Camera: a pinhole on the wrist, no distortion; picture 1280 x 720 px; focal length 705.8 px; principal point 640.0 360.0 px. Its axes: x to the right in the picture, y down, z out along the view. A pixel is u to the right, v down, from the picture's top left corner.
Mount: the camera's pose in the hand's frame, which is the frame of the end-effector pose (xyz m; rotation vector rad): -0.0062 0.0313 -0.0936 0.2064 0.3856 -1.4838
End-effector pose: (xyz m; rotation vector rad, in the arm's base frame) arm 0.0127 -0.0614 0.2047 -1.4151 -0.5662 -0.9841
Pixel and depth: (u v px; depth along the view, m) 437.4 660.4 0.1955
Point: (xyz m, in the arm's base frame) 0.1007 0.0104 0.2882
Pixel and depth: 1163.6 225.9 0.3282
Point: -0.2336 0.1010 0.3808
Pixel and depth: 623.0 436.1 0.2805
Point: 0.0272 0.0922 0.3078
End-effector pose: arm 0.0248 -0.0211 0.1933 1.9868 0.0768 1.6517
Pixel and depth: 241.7 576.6 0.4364
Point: 0.3916 -0.1939 0.3580
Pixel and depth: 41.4 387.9 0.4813
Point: 0.4318 -0.3846 0.2994
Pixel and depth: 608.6 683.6 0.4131
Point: 0.3613 0.0388 0.3361
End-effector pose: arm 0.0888 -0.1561 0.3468 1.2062 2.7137 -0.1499
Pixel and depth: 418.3 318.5 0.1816
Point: 0.1097 -0.1578 0.2514
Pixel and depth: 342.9 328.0 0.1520
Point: 0.1201 -0.1422 0.2756
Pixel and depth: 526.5 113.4 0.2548
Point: 0.1263 -0.2505 0.1976
